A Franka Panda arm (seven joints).
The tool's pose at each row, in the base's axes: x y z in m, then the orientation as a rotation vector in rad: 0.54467, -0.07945, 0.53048, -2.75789, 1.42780, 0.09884; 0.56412, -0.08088, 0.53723, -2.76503, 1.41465, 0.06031; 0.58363, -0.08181, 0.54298, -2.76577, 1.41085, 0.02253; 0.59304, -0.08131, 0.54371, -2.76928, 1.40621, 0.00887; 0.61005, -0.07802, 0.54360, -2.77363, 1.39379, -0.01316; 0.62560, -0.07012, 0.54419, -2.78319, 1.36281, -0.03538; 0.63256, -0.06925, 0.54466, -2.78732, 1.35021, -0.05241; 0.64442, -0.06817, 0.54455, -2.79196, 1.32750, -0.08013
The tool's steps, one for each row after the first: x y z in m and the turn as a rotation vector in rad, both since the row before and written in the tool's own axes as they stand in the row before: 0.01188, -0.01507, -0.00761, 0.01162, 0.02171, -0.01007; 0.01187, -0.01536, -0.00615, 0.01241, 0.02091, -0.00285; 0.00510, -0.00793, -0.00067, 0.00309, 0.00822, -0.00384; 0.00739, -0.01567, 0.00041, 0.00785, 0.01175, -0.00866; 0.00294, -0.01720, 0.00002, 0.01084, 0.01018, -0.02087; 0.00358, -0.00605, -0.00017, 0.00625, 0.00899, -0.00869; 0.00650, -0.00995, 0.00073, 0.01247, 0.01358, -0.01483
